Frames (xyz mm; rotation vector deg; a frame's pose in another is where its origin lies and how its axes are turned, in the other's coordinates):
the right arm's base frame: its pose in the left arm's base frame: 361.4 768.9 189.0 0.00 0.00 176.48
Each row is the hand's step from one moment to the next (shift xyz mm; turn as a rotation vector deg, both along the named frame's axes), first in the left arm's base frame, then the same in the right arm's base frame.
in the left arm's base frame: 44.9 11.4 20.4 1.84 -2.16 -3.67
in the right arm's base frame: -44.1 -14.1 20.4 -1.97 2.04 -3.67
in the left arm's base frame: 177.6 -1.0 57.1 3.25 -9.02 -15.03
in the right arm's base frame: -177.3 -9.9 57.1 -3.80 8.80 -15.03
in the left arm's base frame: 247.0 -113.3 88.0 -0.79 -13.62 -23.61
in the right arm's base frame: -253.5 97.9 88.0 -0.05 13.64 -23.61
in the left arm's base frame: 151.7 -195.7 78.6 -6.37 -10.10 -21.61
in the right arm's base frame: -163.4 186.0 78.6 5.74 10.47 -21.61
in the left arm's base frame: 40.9 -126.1 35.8 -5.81 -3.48 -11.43
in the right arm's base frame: -48.6 123.4 35.8 5.59 3.83 -11.43
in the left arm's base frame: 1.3 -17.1 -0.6 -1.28 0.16 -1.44
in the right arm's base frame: -2.3 17.0 -0.6 1.29 -0.08 -1.44
